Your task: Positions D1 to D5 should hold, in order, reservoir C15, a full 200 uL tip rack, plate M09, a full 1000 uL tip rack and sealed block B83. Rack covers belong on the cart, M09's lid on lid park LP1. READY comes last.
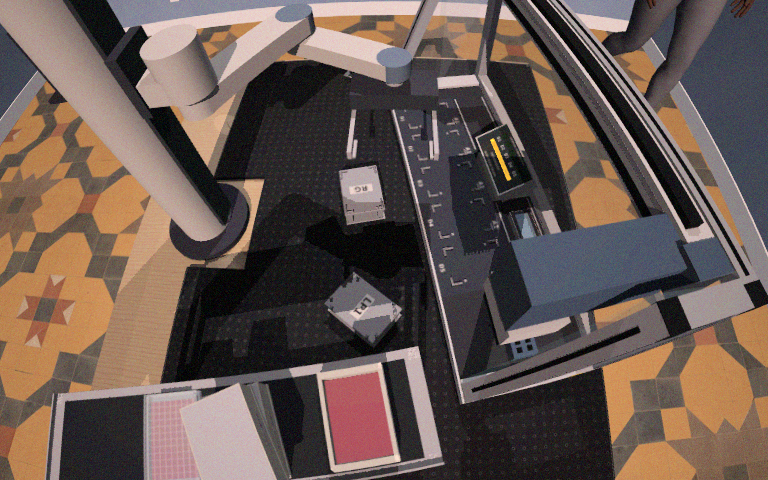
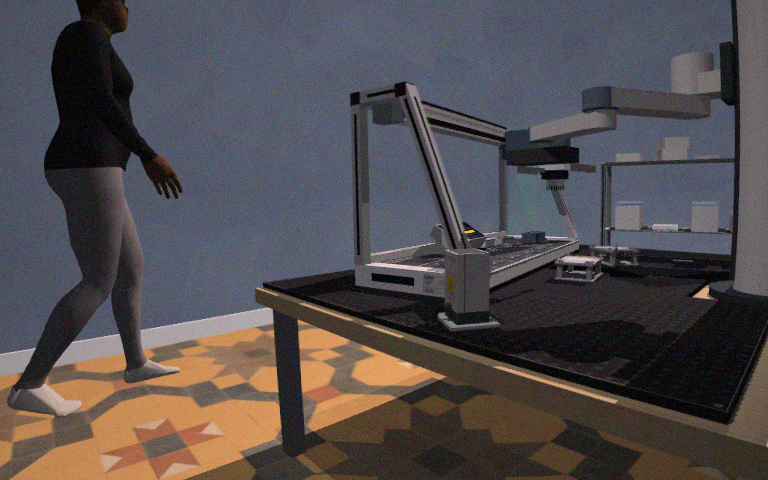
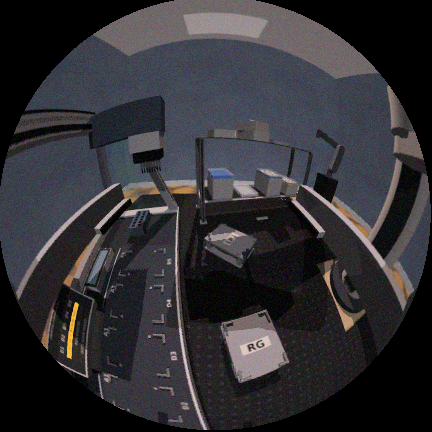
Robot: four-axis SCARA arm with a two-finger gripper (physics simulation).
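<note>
My gripper (image 1: 393, 150) (image 2: 556, 168) (image 3: 207, 190) is open and empty, high over the table by the deck's edge. Deck positions D2 (image 1: 417, 158), D3 (image 1: 427, 195), D4 (image 1: 444, 240) and D5 (image 1: 455, 280) show bare corner brackets; D1 is partly hidden by the arm. Lid park LP1 (image 1: 362, 308) (image 3: 231, 242) is bare. On the cart (image 1: 420, 396) (image 3: 200, 175) are a cream reservoir with red contents (image 1: 360, 418), a pink-welled plate (image 1: 169, 430) and a tall pale box (image 1: 223, 435). Its lower shelf holds a blue-topped box (image 3: 220, 186), a flat white item (image 3: 246, 191) and two more boxes (image 3: 268, 182) (image 3: 289, 186). Their labels are unreadable.
Stand RG (image 1: 361, 192) (image 2: 577, 266) (image 3: 256, 350) sits beside the deck. The deck's frame and blue-grey head (image 1: 600, 271) (image 3: 130, 120) rise over it. A display (image 1: 502, 158) (image 3: 71, 330) stands behind. A grey post (image 2: 467, 283) stands near the table edge. A person (image 2: 90, 113) walks nearby.
</note>
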